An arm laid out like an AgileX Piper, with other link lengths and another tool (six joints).
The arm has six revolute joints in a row. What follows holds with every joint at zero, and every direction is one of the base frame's.
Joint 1 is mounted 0.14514 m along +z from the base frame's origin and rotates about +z.
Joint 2 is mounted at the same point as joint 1 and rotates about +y.
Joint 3 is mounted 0.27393 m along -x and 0.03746 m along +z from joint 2 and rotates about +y.
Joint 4 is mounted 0.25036 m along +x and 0.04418 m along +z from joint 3 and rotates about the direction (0.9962, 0, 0.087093).
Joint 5 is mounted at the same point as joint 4 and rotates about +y.
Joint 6 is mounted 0.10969 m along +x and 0.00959 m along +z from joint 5 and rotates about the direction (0.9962, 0, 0.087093).
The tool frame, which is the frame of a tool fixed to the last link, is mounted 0.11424 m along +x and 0.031 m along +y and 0.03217 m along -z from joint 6; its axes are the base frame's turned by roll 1.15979, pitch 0.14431 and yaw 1.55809 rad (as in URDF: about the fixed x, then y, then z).
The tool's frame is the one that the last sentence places.
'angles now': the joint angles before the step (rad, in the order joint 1, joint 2, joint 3, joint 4, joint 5, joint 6). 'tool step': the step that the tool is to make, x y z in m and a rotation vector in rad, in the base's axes. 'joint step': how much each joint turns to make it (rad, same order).
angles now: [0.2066, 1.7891, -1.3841, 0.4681, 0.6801, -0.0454]
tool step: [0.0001, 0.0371, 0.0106, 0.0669, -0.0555, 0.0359]
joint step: [0.0682, 0.0042, 0.0023, 0.0928, -0.0734, -0.0419]
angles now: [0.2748, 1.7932, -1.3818, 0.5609, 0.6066, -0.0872]
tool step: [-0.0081, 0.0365, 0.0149, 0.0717, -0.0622, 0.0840]
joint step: [0.0574, 0.0000, 0.0001, 0.1613, -0.0403, -0.1471]
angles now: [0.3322, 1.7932, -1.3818, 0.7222, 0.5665, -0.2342]
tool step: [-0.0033, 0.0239, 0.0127, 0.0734, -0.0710, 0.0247]
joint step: [0.0413, -0.0137, 0.0367, 0.1907, -0.0796, -0.1656]
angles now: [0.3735, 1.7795, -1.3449, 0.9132, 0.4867, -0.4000]
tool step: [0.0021, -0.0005, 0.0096, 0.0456, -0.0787, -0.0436]
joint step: [0.0100, -0.0474, 0.0843, 0.2144, -0.1054, -0.2011]
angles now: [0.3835, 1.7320, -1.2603, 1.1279, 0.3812, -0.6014]
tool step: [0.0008, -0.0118, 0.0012, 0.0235, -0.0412, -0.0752]
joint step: [-0.0001, -0.0527, 0.0979, 0.2247, -0.0932, -0.1998]
